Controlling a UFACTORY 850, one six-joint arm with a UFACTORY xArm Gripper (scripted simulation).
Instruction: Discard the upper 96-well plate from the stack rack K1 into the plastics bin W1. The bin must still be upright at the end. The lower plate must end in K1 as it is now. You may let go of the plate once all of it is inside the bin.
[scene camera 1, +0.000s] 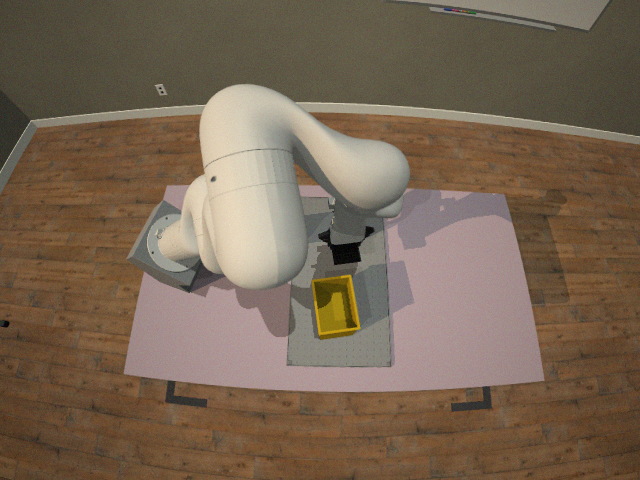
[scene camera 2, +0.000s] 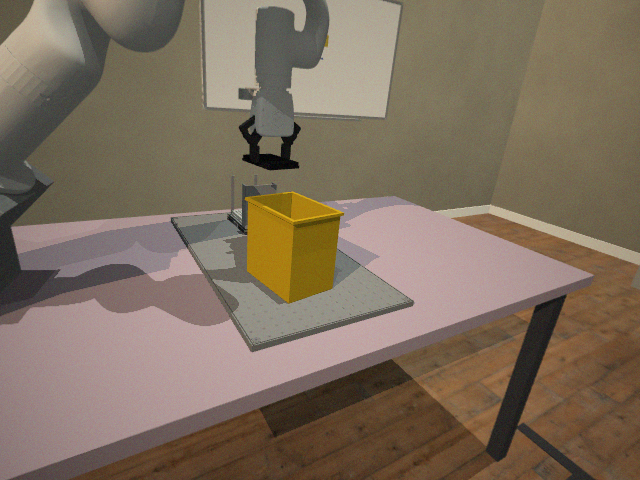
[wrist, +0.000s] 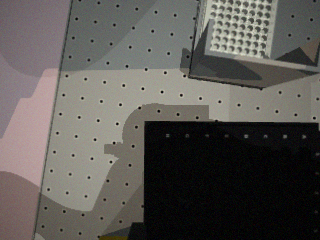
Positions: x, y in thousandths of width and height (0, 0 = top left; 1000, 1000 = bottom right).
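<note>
I can see my gripper (scene camera 2: 423, 336). There is also a black 96-well plate (wrist: 605, 656), and with it in the scene is a yellow plastics bin W1 (scene camera 2: 457, 501), which I find again as the yellow plastics bin W1 (scene camera 1: 523, 620).
</note>
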